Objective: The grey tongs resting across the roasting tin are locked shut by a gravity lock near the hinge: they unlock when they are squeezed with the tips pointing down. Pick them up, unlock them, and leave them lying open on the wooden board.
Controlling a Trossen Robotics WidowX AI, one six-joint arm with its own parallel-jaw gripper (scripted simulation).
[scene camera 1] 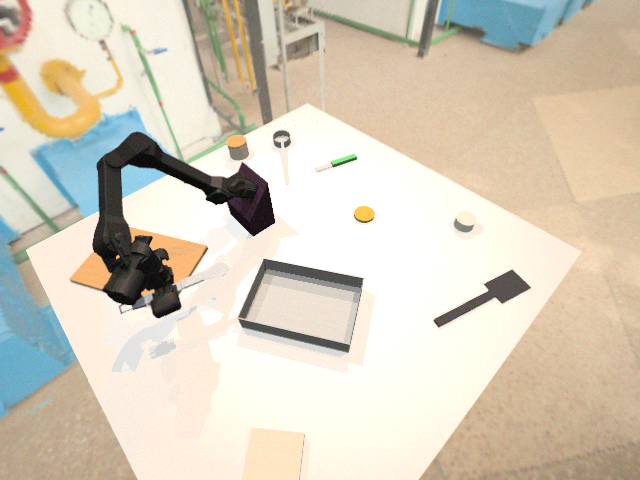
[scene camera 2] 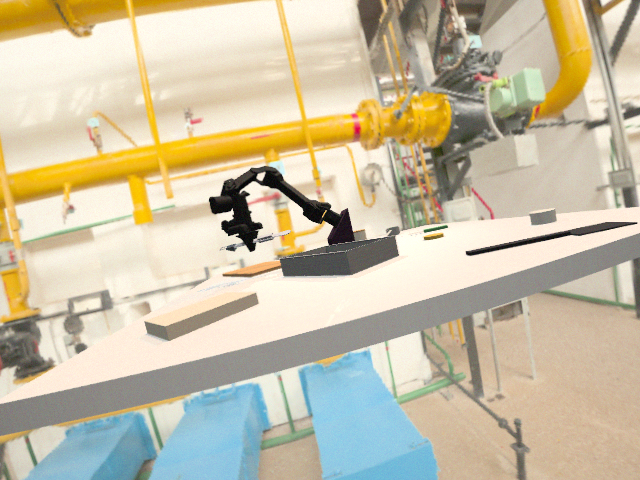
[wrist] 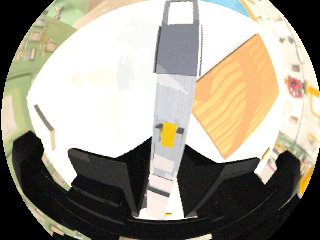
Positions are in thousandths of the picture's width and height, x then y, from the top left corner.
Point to a black spatula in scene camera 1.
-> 798,593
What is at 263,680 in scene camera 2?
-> A tan block.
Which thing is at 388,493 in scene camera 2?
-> The gripper.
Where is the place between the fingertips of the gripper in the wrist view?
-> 511,585
